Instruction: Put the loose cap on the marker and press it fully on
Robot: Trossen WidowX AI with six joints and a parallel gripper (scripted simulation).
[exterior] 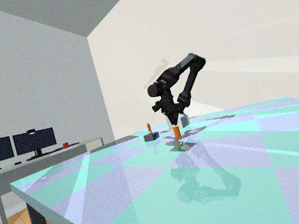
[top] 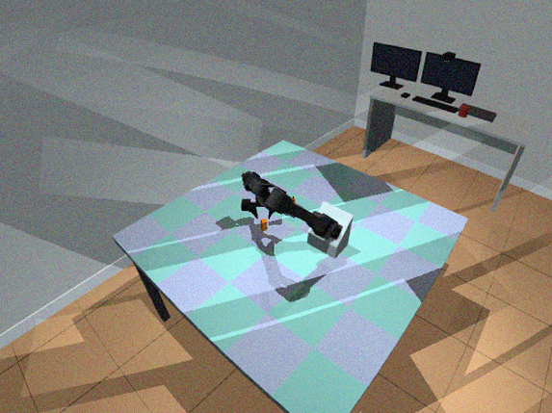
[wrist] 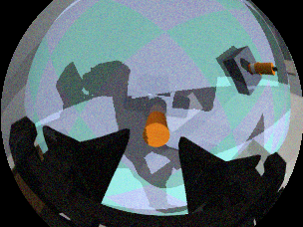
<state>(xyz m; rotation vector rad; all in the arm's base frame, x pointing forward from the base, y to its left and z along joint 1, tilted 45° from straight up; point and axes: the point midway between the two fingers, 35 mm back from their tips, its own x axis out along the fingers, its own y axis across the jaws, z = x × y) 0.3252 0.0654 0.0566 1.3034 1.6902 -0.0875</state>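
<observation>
The orange cap lies 40 mm below my gripper tip. The rest, counted from my gripper tip: grey holder block: 180 mm to the right, 50 mm below, 40 mm behind.
</observation>
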